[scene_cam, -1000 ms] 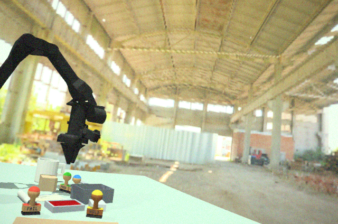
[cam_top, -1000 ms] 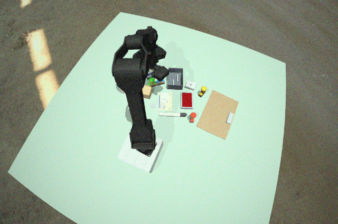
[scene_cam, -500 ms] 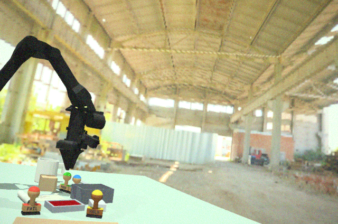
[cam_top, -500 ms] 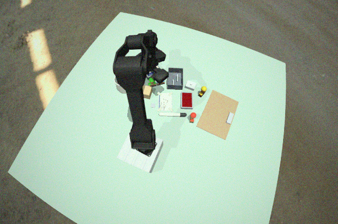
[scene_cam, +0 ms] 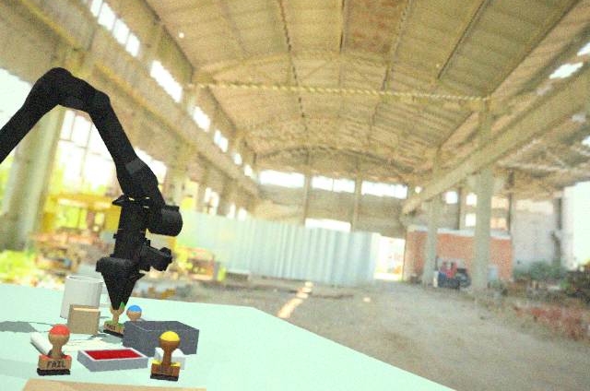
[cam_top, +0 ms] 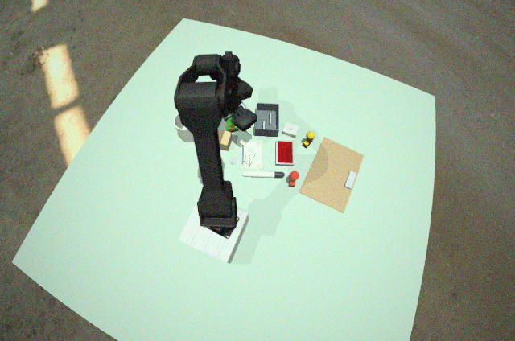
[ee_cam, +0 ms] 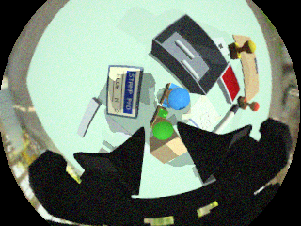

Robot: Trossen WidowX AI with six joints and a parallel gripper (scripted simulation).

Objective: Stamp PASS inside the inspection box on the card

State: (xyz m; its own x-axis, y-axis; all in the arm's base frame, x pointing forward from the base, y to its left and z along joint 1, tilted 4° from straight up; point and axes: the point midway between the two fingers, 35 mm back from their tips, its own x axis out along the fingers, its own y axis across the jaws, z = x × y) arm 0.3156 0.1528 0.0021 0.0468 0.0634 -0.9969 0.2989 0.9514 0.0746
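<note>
Right now the PASS stamp is 3 cm below my gripper tip. The rest, counted from my gripper tip: blue-knob stamp (3 cm ahead, 4 cm to the right, 3 cm below); then cardboard box (7 cm behind, 3 cm below); then grey tray (8 cm ahead, 10 cm to the right, 4 cm below).
</note>
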